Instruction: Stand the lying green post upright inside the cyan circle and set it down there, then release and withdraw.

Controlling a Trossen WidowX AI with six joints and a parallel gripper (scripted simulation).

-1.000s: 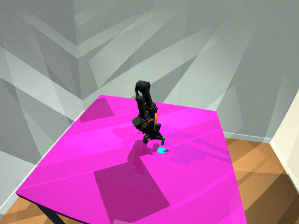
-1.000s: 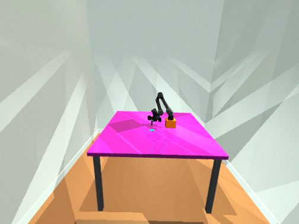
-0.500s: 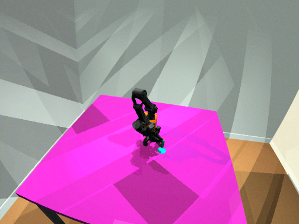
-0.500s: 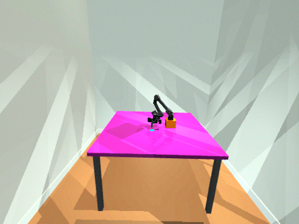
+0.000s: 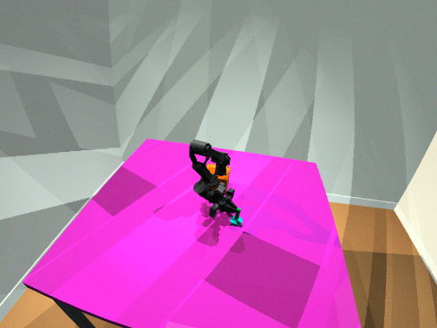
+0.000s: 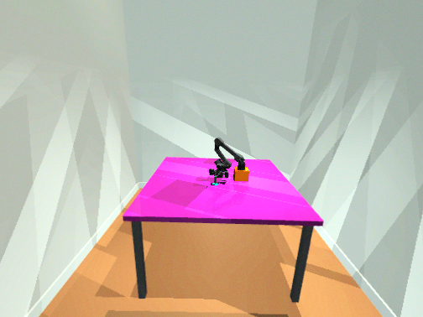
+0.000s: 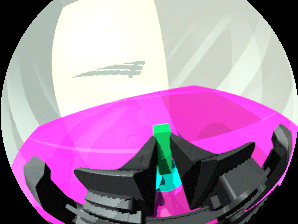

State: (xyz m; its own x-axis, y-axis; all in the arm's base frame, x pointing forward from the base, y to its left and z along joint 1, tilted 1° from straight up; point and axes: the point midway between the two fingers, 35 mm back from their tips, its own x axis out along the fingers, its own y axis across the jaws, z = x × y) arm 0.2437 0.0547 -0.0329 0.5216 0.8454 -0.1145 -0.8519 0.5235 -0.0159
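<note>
The cyan circle is 70 mm below my gripper tip. Also, from my gripper tip: green post 20 mm below.
</note>
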